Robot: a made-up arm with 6 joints. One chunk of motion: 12 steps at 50 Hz.
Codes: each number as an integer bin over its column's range. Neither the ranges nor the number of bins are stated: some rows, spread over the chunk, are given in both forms.
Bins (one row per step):
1: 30 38 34 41 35 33
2: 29 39 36 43 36 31
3: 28 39 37 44 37 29
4: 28 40 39 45 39 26
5: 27 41 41 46 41 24
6: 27 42 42 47 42 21
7: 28 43 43 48 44 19
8: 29 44 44 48 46 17
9: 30 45 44 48 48 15
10: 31 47 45 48 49 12
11: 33 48 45 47 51 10
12: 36 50 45 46 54 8
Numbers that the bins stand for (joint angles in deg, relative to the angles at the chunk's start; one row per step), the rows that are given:
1: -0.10 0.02 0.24 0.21 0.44 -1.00
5: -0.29 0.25 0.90 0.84 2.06 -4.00
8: -0.16 0.49 1.19 1.10 3.41 -6.33
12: 0.29 0.97 1.29 0.84 5.57 -9.33
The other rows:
2: -0.16 0.10 0.43 0.46 0.71 -1.67
3: -0.22 0.10 0.52 0.59 0.98 -2.33
4: -0.22 0.17 0.71 0.71 1.52 -3.33
6: -0.29 0.33 1.00 0.97 2.33 -5.00
7: -0.22 0.41 1.10 1.10 2.87 -5.67
9: -0.10 0.57 1.19 1.10 3.95 -7.00
10: -0.03 0.73 1.29 1.10 4.22 -8.00
11: 0.10 0.81 1.29 0.97 4.76 -8.67

